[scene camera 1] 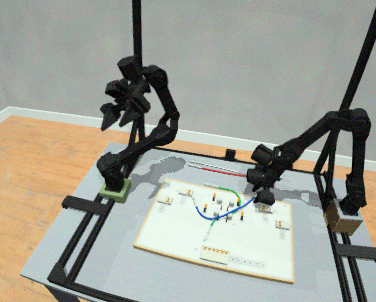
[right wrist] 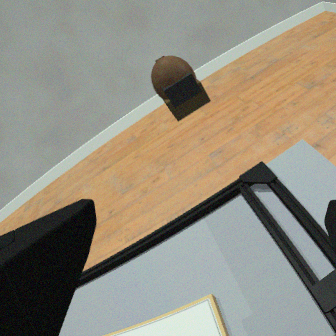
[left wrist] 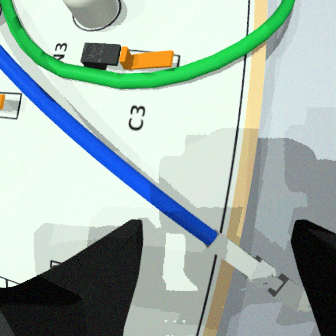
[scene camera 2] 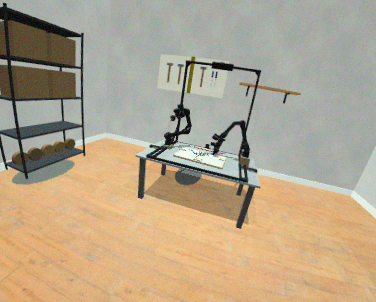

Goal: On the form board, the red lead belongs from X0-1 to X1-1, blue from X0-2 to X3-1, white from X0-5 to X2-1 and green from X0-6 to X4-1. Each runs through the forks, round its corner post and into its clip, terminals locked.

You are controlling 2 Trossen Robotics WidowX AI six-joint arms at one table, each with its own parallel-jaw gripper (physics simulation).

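Frame: origin at the left arm's base, x ahead, y left, z up, level; millimetres.
Where they show: left gripper, between the fingertips: [scene camera 1: 253, 196] [left wrist: 220, 231] [scene camera 2: 213, 153]; right gripper, between the fingertips: [scene camera 1: 110, 128] [right wrist: 216, 213] [scene camera 2: 173, 119]; left arm's base, origin of its link: [scene camera 1: 348, 208] [scene camera 2: 245, 156]; right arm's base, origin of its link: [scene camera 1: 114, 185] [scene camera 2: 167, 144].
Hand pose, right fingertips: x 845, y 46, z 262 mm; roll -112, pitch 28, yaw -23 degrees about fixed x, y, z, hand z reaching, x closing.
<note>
Things, the pixels of their top centre, and the offset from my right fingertips. "spot": a spot on its surface instead.
- form board, centre of its top: [scene camera 1: 221, 224] [scene camera 2: 201, 156] 366 mm back, 14 mm left, 344 mm down
- green lead, a spot on its surface: [left wrist: 130, 81] spot: 438 mm back, 100 mm right, 339 mm down
- clip C3, a spot on its surface: [left wrist: 150, 60] spot: 430 mm back, 107 mm right, 338 mm down
- red lead, a spot on its surface: [scene camera 1: 220, 172] spot: 355 mm back, 281 mm right, 359 mm down
- wide block, a spot on its surface: [scene camera 1: 215, 253] spot: 351 mm back, 143 mm left, 335 mm down
The form board [scene camera 1: 165, 230] [left wrist: 100, 195] lies on the table. The blue lead [scene camera 1: 215, 218] [left wrist: 115, 160] curves across it; one end is by a back-left block, the other passes over the board's edge under my left gripper. Its pale terminal [left wrist: 240, 257] shows between the spread fingertips, nearer the picture-right one. My left gripper [scene camera 1: 262, 197] [left wrist: 220, 231] is partly open and empty. The green lead [scene camera 1: 234, 191] [left wrist: 130, 81] bends past clip C3 [left wrist: 150, 60]. The red lead [scene camera 1: 220, 172] and white lead [scene camera 1: 202, 164] lie behind the board. My right gripper [scene camera 1: 115, 125] [right wrist: 216, 213] is open and empty, raised high.
Corner blocks [scene camera 1: 165, 200] [scene camera 1: 282, 225] stand on the board's left and right sides, and a wide block [scene camera 1: 215, 253] stands at its front. Grey pegs, dark forks and orange clips crowd its middle. Black rails [scene camera 1: 82, 250] [right wrist: 280, 230] run along the table's sides.
</note>
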